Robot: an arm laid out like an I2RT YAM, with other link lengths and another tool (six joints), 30 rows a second.
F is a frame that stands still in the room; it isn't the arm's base.
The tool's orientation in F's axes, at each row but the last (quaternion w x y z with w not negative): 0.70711 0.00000 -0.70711 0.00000; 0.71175 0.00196 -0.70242 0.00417; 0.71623 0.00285 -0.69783 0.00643; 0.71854 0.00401 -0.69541 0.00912; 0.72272 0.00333 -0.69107 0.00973; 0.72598 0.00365 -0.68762 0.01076; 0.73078 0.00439 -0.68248 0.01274; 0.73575 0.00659 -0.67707 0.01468; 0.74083 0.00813 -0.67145 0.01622; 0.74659 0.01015 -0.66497 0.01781; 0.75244 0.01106 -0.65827 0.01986; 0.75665 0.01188 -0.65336 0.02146; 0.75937 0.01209 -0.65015 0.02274
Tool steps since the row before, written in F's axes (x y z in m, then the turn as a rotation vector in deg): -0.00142 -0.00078 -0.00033 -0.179 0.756 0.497; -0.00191 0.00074 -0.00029 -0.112 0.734 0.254; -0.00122 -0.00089 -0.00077 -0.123 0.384 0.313; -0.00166 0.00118 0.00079 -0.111 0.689 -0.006; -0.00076 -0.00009 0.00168 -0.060 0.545 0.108; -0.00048 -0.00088 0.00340 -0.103 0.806 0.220; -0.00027 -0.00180 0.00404 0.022 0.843 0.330; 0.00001 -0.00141 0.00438 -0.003 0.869 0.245; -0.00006 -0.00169 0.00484 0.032 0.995 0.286; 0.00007 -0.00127 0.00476 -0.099 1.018 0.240; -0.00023 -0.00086 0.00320 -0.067 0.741 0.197; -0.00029 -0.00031 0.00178 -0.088 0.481 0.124; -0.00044 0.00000 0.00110 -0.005 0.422 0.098
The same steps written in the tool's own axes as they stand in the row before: -0.00033 -0.00078 0.00142 0.497 0.756 0.179; -0.00031 0.00076 0.00190 0.255 0.734 0.109; -0.00081 -0.00087 0.00121 0.312 0.384 0.126; 0.00074 0.00121 0.00166 -0.004 0.691 0.098; 0.00164 -0.00009 0.00084 0.110 0.545 0.055; 0.00336 -0.00090 0.00068 0.223 0.806 0.099; 0.00399 -0.00184 0.00059 0.341 0.839 -0.019; 0.00435 -0.00145 0.00040 0.255 0.866 -0.002; 0.00479 -0.00173 0.00059 0.301 0.990 -0.037; 0.00472 -0.00131 0.00053 0.240 1.019 0.086; 0.00313 -0.00088 0.00069 0.198 0.741 0.061; 0.00171 -0.00031 0.00056 0.118 0.483 0.083; 0.00102 0.00001 0.00060 0.104 0.421 0.000
